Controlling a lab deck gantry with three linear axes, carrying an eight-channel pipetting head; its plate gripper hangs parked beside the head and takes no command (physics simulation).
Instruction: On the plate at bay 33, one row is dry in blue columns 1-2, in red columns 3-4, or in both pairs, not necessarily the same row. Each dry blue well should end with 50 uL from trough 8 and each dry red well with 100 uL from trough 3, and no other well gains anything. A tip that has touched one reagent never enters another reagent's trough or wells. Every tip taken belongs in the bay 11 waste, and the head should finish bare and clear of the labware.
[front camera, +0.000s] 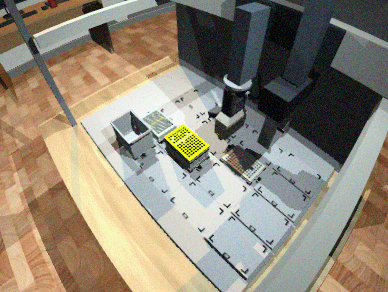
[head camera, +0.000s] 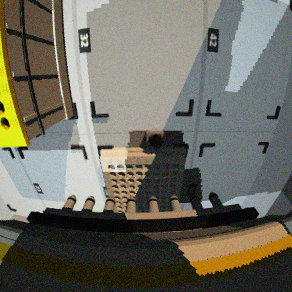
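The plate at bay 33 (front camera: 256, 172) (head camera: 115, 153) lies flat, partly in dark shadow; its well colours and liquid cannot be made out. The pipetting head (front camera: 234, 105) stands low behind the plate in the front view. In the head view its row of nozzles (head camera: 131, 204) crosses the plate's near part; no tips show on them. The yellow tip rack (front camera: 187, 142) (head camera: 12, 132) stands left of the plate. The trough block (front camera: 159, 125) and the open grey waste bin (front camera: 132, 140) are at the left. The parked plate gripper's fingers cannot be made out.
A dark block (front camera: 287, 95) hangs on a second column right of the head. Bay labels 32 (head camera: 84, 40) and 42 (head camera: 213, 40) show beyond the plate. A pale wooden border (front camera: 95, 200) edges the deck, and a dark wall (front camera: 200, 55) stands behind it.
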